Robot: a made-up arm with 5 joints.
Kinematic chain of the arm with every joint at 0, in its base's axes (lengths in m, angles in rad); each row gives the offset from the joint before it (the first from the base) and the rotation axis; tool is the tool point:
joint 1: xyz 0 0 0.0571 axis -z
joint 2: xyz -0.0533 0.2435 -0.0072 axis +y
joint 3: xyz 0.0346 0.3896 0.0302 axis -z
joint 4: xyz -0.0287 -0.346 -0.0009 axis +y
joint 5: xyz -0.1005 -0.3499 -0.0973 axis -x
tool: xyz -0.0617 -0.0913 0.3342
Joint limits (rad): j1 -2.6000..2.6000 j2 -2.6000..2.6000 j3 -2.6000..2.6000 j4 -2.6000..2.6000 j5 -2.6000..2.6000
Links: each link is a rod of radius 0.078 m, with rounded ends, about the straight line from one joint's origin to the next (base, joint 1, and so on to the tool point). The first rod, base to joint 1, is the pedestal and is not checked.
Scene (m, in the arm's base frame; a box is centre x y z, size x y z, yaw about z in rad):
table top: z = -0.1
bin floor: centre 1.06 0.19 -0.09 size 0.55 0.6 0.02 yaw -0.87
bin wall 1: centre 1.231 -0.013 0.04 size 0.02 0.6 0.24 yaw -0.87
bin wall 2: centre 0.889 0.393 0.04 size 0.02 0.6 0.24 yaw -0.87
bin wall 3: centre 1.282 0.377 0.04 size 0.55 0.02 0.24 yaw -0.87
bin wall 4: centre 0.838 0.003 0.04 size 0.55 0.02 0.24 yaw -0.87
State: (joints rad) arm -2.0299 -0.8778 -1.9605 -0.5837 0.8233
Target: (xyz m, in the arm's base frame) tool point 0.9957 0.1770 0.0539
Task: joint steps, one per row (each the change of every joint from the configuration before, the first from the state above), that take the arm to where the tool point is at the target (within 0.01 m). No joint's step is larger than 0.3 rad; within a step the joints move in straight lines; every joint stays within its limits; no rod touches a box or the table.
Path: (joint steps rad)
1: 0.2944 -0.0665 0.0017 -0.0520 0.1615
2: 0.2944 -0.0665 0.0017 -0.0519 0.1615
3: 0.2945 -0.0665 0.0017 -0.0520 0.1616
4: 0.2944 -0.0665 0.0017 -0.0519 0.1615
5: 0.2944 -0.0665 0.0017 -0.0520 0.1615
6: 0.2944 -0.0665 0.0016 -0.0519 0.1615
7: 0.2944 -0.0665 0.0017 -0.0520 0.1615
8: 0.2945 -0.0665 0.0017 -0.0520 0.1615
9: 0.2944 -0.0665 0.0017 -0.0519 0.1616
10: 0.2944 -0.0665 0.0017 -0.0520 0.1615
11: 0.2944 -0.0665 0.0017 -0.0519 0.1615
12: -0.0980 0.2979 -0.0583 0.1754 0.0000
13: -0.0979 0.2980 -0.0583 0.1755 0.0000
14: -0.0980 0.2980 -0.0583 0.1754 0.0000

